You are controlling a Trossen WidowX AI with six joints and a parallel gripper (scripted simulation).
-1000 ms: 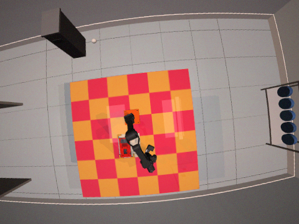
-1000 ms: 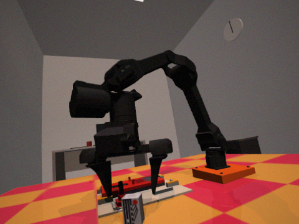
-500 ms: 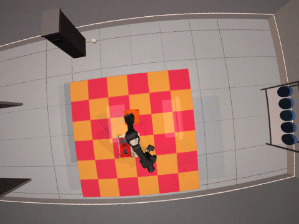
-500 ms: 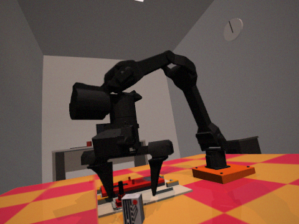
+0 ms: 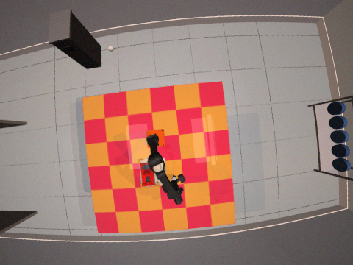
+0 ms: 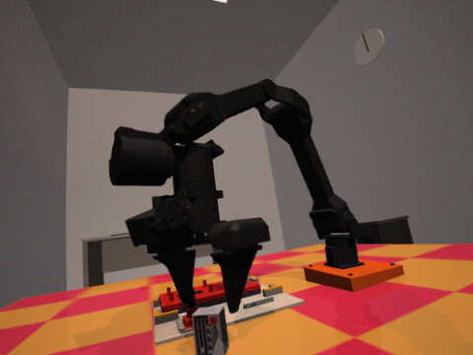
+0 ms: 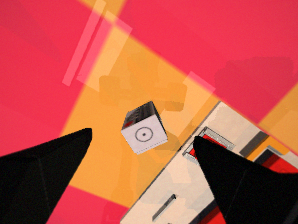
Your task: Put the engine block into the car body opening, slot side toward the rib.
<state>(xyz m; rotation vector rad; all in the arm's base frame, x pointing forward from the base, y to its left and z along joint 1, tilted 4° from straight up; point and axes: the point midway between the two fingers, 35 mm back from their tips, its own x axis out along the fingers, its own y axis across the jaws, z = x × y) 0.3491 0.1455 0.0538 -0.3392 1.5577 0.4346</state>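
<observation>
Now: the engine block 10 mm to the right of my gripper tip and 30 mm below it.
</observation>
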